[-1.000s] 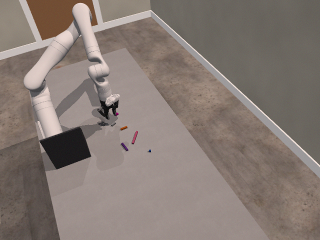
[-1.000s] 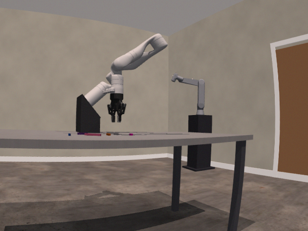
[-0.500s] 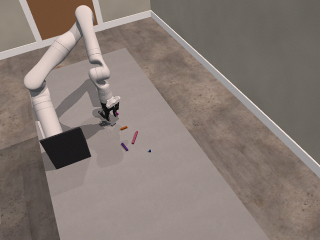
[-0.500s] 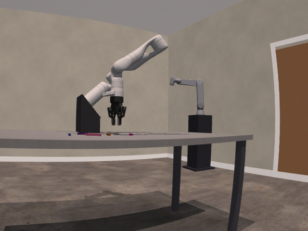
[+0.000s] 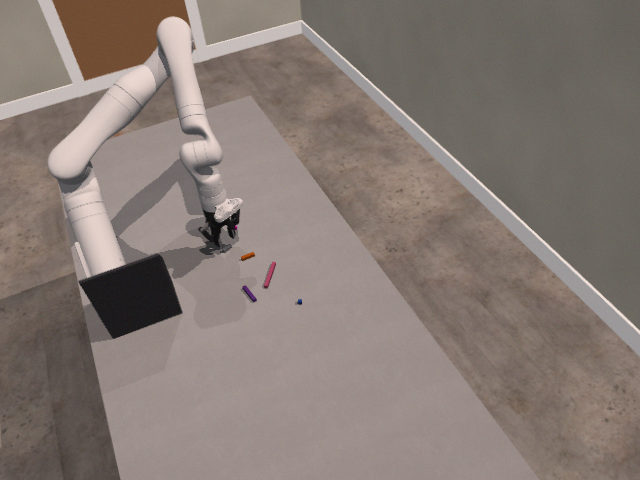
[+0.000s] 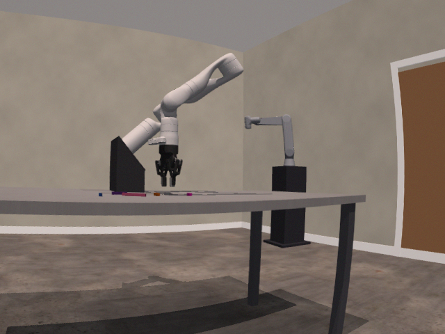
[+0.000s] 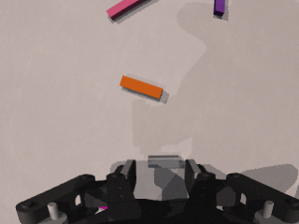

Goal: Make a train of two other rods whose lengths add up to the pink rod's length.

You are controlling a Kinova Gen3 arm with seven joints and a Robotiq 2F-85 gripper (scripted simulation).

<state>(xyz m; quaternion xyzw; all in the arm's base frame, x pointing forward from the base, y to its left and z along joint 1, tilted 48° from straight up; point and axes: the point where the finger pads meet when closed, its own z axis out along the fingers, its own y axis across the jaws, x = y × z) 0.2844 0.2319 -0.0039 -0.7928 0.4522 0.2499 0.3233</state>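
Now: hand 4 cm above the grey rod. Round my hand: orange rod 5 cm ahead, 6 cm to the right, 4 cm below; then magenta rod 3 cm ahead, 8 cm to the left, 4 cm below; then pink rod 9 cm ahead, 15 cm to the right, 4 cm below.
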